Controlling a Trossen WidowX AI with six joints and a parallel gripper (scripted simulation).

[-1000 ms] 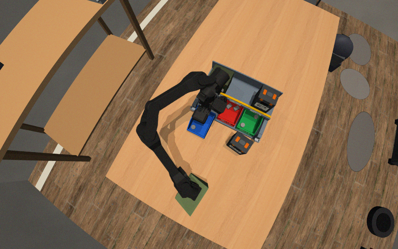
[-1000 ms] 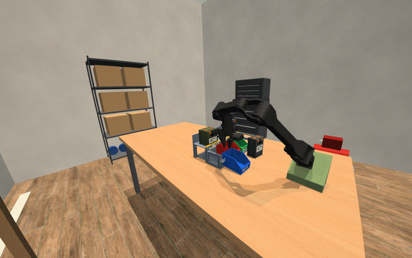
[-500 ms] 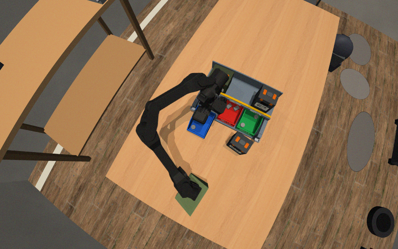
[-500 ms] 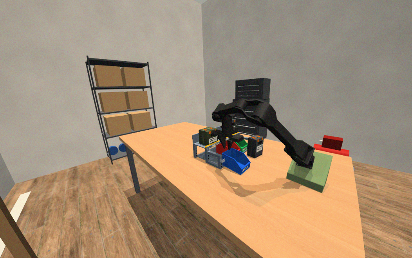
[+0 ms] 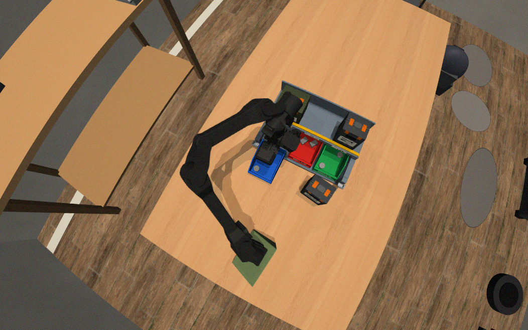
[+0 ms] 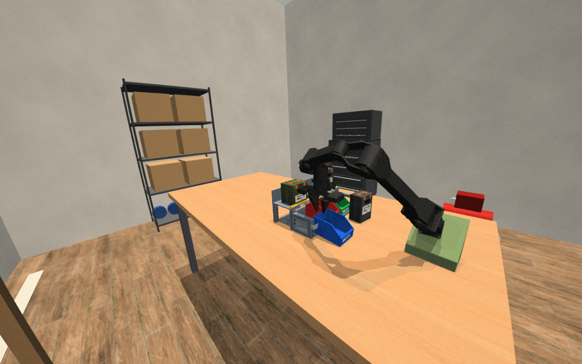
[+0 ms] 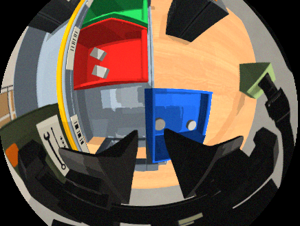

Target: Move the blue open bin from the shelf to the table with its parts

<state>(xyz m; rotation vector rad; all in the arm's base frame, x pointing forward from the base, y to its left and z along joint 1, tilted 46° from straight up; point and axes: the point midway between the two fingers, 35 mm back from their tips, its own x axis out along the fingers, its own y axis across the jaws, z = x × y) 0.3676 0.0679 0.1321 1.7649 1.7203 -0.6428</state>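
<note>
Now: the blue open bin 60 mm behind my hand and 80 mm below it. Round my hand: olive case 150 mm ahead, 10 mm to the left, 30 mm above; red bin 70 mm ahead, 110 mm to the right, 80 mm below; green bin 80 mm ahead, 220 mm to the right, 80 mm below.
</note>
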